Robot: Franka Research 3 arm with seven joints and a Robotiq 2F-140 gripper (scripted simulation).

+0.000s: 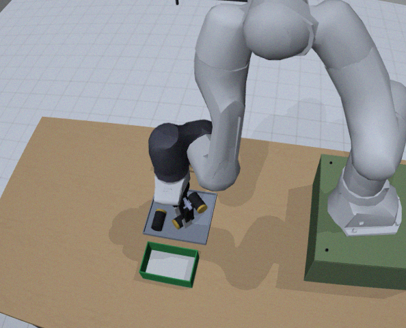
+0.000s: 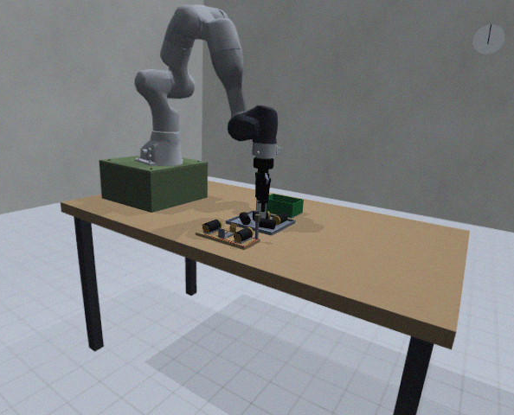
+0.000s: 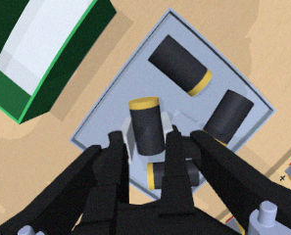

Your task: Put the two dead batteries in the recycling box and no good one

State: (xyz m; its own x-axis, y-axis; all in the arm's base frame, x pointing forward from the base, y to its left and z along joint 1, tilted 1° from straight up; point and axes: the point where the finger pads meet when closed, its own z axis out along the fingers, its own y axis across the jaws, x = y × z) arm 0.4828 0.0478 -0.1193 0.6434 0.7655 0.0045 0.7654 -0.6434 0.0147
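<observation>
My gripper is now 2 cm short of the tray, 2 cm to the left of it and 4 cm above it. Round my hand: bulb (12 cm ahead, 19 cm to the right, 4 cm above); then green recycling box (16 cm to the left, 3 cm below); then grey bulb post (12 cm ahead, 19 cm to the right).
</observation>
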